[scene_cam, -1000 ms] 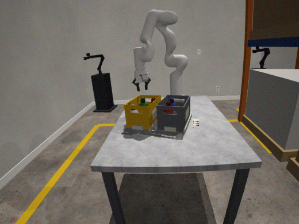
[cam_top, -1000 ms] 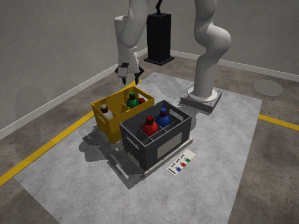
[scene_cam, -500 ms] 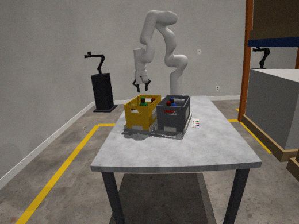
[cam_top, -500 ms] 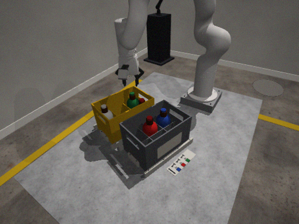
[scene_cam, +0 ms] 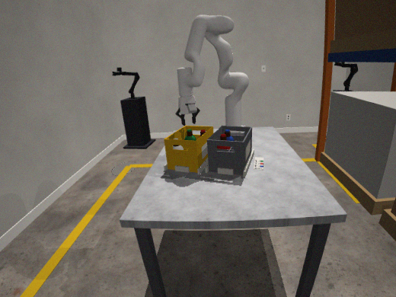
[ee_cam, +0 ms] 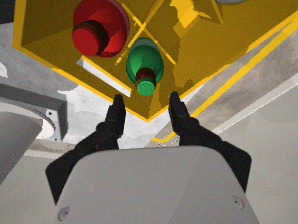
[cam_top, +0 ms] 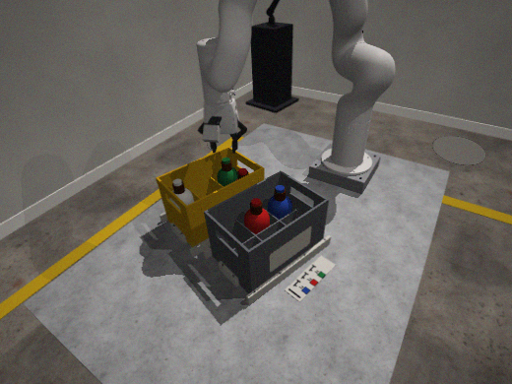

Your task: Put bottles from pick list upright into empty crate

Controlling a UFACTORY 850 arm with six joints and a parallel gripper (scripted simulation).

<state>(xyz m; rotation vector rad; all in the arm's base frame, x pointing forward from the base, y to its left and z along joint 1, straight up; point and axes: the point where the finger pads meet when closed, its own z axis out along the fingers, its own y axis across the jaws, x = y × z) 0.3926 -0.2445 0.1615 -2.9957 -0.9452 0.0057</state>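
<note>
My gripper is now 130 mm above the green-label bottle. Also, from my hand: white-label bottle: 170 mm ahead, 130 mm below, 30 mm to the right; blue-label bottle: 230 mm to the left, 130 mm below, 10 mm ahead; yellow crate: 130 mm below, 90 mm ahead, 30 mm to the left.
</note>
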